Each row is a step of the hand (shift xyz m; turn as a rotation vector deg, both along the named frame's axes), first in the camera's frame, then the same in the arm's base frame.
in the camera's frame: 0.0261 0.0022 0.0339 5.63 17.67 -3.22
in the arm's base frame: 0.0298 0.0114 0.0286 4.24 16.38 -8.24
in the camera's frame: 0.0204 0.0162 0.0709 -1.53 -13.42 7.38
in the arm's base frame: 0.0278 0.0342 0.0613 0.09 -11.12 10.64
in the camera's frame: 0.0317 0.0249 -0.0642 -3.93 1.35 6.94
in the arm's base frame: 0.0224 0.0084 -0.0719 -3.14 2.99 6.83
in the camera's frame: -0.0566 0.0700 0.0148 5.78 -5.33 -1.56
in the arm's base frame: -0.0582 0.0702 0.0040 5.83 -5.42 -0.91
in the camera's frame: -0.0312 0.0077 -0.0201 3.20 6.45 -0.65
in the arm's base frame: -0.0337 0.0016 -0.0172 2.74 6.14 -2.65
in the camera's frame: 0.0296 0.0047 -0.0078 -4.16 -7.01 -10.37
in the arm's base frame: 0.0282 0.0032 -0.0125 -4.98 -9.52 -7.66
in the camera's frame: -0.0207 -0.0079 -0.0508 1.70 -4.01 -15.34
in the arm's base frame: -0.0262 -0.0211 -0.0441 0.07 -7.76 -13.93
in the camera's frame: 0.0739 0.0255 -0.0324 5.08 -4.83 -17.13
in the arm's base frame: 0.0680 0.0180 -0.0470 3.26 -8.93 -15.88
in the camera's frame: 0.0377 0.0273 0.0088 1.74 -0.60 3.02
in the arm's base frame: 0.0369 0.0295 -0.0033 2.12 0.23 2.82
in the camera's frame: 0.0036 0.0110 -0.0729 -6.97 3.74 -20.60
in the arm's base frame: -0.0057 -0.0079 -0.0732 -9.57 -1.80 -19.80
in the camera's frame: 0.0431 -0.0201 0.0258 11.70 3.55 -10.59
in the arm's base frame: 0.0469 -0.0119 0.0242 10.14 0.99 -12.56
